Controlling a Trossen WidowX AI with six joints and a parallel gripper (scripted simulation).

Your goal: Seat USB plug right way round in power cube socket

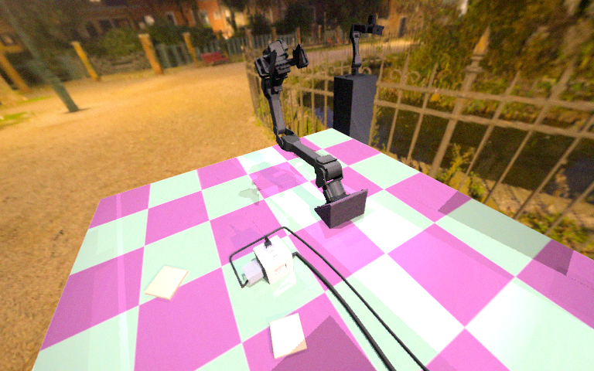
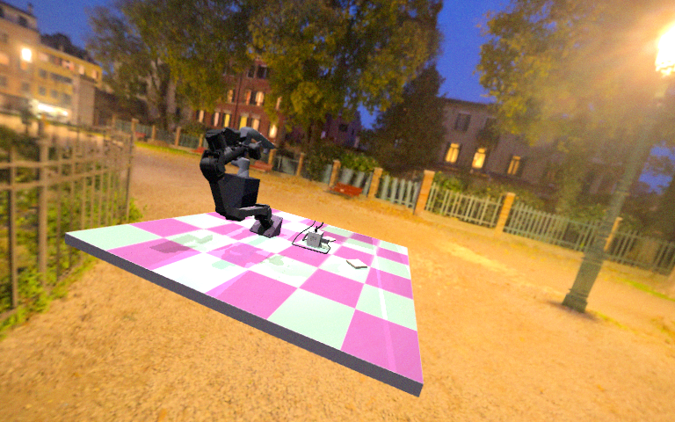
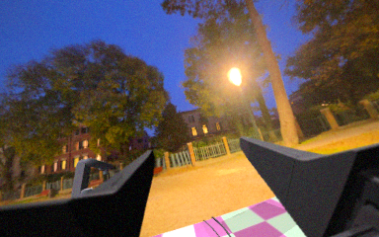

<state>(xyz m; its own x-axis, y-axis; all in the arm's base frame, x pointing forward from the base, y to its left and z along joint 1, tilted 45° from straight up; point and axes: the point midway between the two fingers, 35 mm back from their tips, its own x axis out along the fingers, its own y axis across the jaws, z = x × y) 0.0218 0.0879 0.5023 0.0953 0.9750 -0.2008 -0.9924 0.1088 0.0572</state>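
The dark USB plug is 400 mm below my gripper tip, 330 mm to the left of it and 270 mm ahead of it.
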